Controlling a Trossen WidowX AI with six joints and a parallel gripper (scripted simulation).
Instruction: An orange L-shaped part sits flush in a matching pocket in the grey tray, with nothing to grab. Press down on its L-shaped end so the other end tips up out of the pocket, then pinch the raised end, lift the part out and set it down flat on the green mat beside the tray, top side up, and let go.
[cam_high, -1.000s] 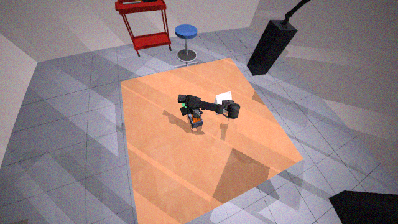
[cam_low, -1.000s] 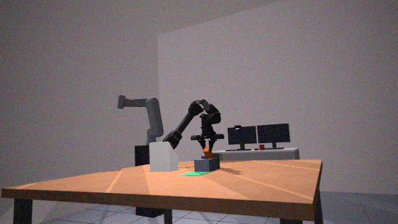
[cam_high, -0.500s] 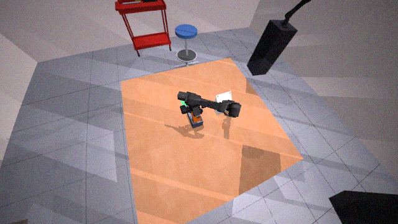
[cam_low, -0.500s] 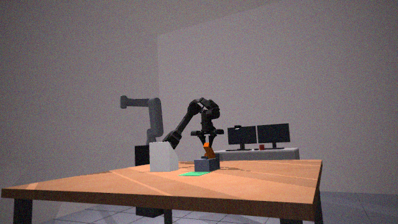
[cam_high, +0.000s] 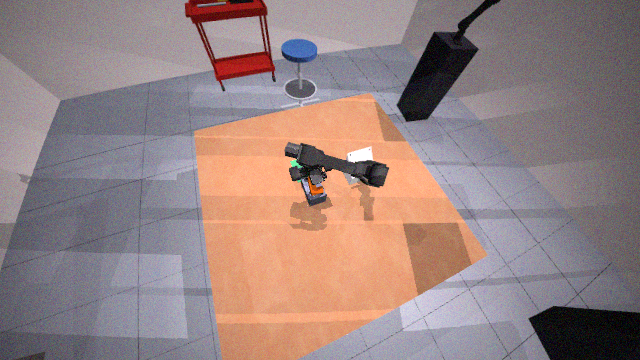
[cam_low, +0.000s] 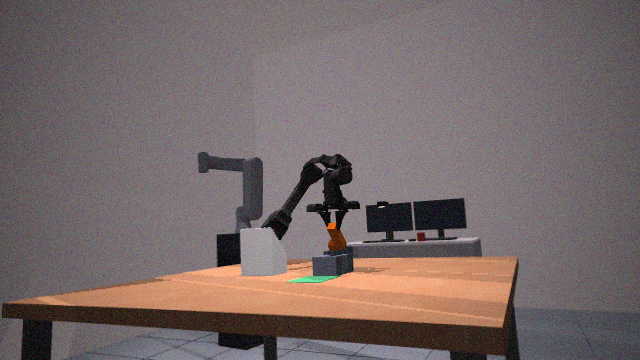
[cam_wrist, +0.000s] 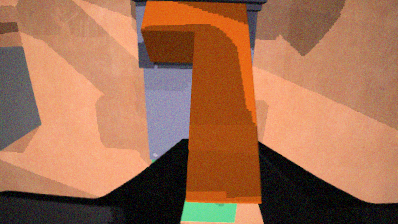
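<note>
The green mat is 160 mm below my gripper tip, 150 mm to the right of it and 10 mm ahead of it.
</note>
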